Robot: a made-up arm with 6 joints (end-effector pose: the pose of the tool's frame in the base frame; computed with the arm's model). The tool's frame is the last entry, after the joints. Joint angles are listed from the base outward.
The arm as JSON. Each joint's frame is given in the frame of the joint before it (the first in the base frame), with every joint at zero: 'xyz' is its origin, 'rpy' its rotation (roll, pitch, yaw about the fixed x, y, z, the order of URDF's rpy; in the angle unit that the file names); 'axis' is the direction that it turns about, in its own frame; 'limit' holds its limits. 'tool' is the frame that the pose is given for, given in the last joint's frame.
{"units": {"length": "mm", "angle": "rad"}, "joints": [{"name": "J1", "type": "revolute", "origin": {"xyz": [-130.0, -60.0, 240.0], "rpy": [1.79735, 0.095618, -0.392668]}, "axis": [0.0, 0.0, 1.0], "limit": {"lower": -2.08, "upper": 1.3}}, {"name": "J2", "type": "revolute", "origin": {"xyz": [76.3, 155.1, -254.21], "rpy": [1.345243, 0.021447, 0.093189]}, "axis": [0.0, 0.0, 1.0], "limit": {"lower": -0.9, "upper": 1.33}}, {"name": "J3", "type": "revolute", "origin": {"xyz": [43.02, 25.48, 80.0], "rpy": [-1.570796, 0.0, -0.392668]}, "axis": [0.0, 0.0, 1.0], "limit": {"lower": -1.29, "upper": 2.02}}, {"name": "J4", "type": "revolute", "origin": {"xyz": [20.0, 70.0, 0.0], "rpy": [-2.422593, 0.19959, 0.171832]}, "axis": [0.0, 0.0, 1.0], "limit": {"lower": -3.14, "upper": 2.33}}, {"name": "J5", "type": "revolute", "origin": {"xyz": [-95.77, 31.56, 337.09], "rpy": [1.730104, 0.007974, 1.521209]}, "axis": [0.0, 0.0, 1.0], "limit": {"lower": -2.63, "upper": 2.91}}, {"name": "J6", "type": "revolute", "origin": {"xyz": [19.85, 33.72, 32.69], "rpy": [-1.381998, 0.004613, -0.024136]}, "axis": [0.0, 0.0, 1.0], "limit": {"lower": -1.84, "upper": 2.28}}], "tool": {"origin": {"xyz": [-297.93, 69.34, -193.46], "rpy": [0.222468, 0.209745, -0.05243]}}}
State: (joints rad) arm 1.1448 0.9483 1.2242 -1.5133 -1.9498 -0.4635
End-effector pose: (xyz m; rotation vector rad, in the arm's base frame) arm 0.3412 0.6013 0.5228 1.4108 -0.7381 -1.8865
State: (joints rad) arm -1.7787 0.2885 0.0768 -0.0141 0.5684 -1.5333
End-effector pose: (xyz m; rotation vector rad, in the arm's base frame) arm 0.1465 0.1947 0.6590 0.3052 1.8413 0.2438
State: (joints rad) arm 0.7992 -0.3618 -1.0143 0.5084 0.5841 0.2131
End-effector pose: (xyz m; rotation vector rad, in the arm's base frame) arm 0.0119 0.1212 0.6992 0.0567 1.7144 1.6632
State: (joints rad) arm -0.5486 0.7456 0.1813 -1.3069 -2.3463 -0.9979
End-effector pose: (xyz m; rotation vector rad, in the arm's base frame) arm 0.2991 0.6323 0.3723 1.3567 -1.9788 1.6658
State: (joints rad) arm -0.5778 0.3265 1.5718 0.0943 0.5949 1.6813
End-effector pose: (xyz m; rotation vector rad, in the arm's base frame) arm 0.1480 0.2314 0.4522 -1.3384 0.8067 2.3278
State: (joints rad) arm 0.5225 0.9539 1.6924 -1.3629 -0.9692 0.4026
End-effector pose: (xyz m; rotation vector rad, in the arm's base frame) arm 0.2686 0.3639 0.0114 -0.3902 -1.0116 -1.3189
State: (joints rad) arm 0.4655 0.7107 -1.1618 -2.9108 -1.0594 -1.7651
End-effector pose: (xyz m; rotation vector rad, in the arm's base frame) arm 0.4738 -0.0185 0.3681 0.1913 -0.4531 2.4166
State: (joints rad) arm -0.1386 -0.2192 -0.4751 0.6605 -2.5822 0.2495
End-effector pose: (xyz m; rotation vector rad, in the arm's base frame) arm -0.0847 0.5102 0.8097 2.4830 -0.9122 0.0666
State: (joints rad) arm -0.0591 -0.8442 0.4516 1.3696 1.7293 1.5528
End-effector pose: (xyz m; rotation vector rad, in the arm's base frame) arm -0.2877 0.1361 0.2908 -0.7736 -0.2028 -1.6211
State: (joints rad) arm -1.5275 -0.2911 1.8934 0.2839 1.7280 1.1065
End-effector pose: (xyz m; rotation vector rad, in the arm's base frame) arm 0.0918 0.3257 0.3795 -0.0841 -1.8080 2.2575
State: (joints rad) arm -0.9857 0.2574 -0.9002 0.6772 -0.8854 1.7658
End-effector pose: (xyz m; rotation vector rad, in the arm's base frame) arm 0.2543 0.2600 0.0212 -0.5041 -0.3651 -0.7999
